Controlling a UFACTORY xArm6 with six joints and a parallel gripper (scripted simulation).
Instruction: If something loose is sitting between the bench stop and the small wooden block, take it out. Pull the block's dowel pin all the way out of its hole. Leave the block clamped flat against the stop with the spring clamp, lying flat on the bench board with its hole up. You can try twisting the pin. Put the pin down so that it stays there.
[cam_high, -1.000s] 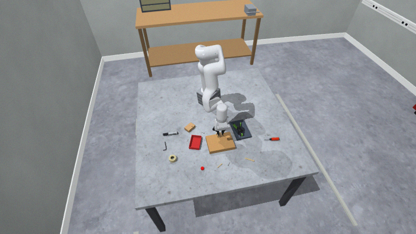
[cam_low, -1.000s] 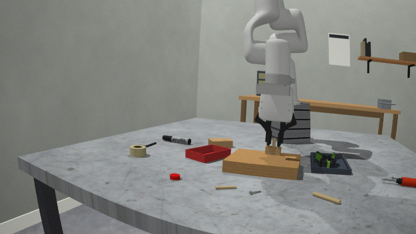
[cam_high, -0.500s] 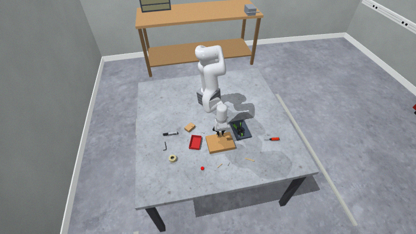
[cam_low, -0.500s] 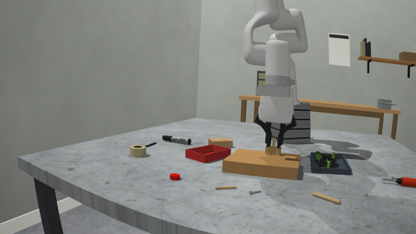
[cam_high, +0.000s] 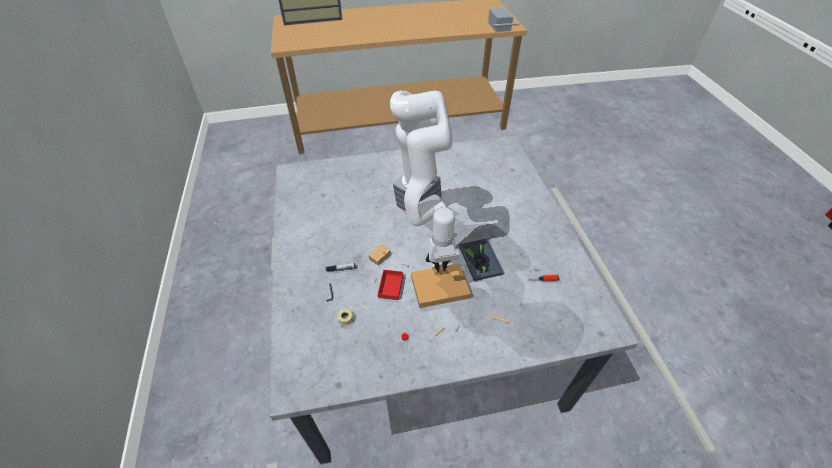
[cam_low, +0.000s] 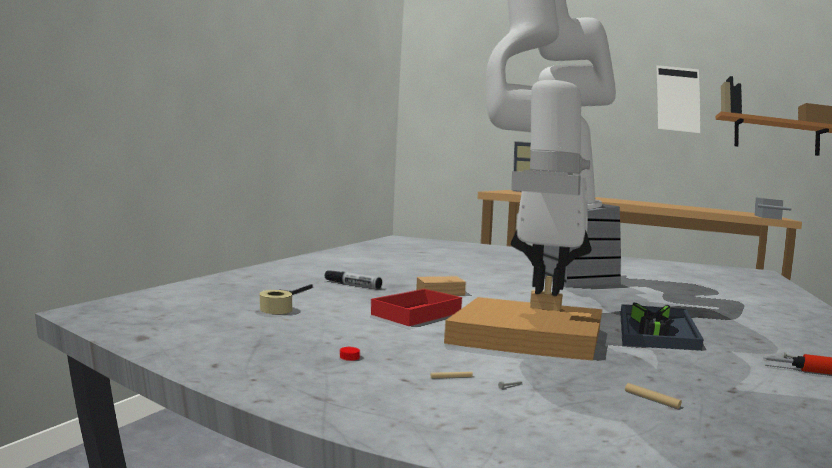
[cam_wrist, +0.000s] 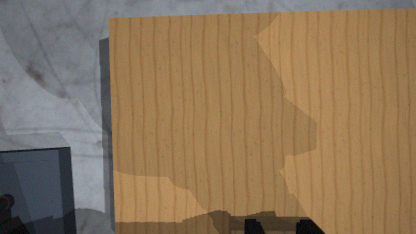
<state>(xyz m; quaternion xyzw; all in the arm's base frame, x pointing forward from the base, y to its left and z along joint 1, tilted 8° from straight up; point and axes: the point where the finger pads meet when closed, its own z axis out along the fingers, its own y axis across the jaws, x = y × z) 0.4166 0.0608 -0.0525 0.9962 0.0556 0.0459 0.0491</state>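
The dowel pin lies 20 mm below my hand. Also, from my hand: dark tray: 70 mm behind, 180 mm to the left, 70 mm below; then bench board: 50 mm ahead, 10 mm to the right, 50 mm below; then wooden block: 30 mm below.
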